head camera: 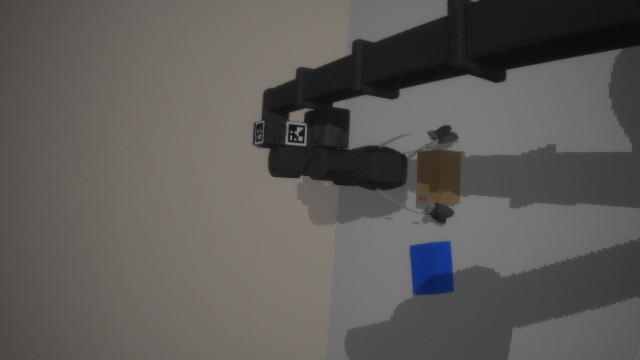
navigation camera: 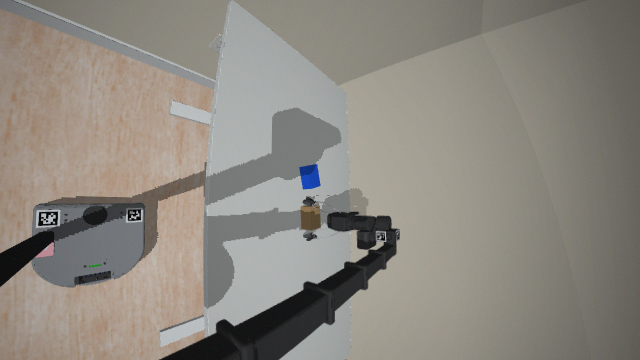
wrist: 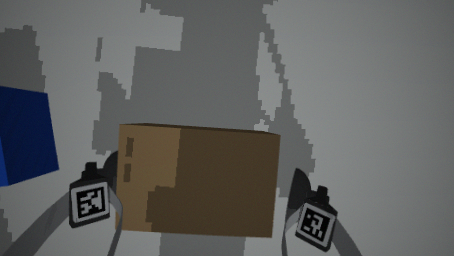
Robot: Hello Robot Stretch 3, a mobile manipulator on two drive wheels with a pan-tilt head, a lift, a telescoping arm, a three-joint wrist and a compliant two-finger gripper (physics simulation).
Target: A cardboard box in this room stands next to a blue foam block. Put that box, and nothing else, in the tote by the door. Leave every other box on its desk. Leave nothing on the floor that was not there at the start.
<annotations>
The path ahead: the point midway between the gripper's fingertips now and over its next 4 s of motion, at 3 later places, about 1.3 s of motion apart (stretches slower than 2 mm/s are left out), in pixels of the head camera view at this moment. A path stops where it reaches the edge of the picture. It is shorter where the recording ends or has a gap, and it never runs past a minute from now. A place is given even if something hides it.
The gripper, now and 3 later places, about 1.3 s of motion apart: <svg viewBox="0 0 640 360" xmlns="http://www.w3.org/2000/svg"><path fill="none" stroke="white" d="M452 175L440 172L390 168L449 168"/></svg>
</annotations>
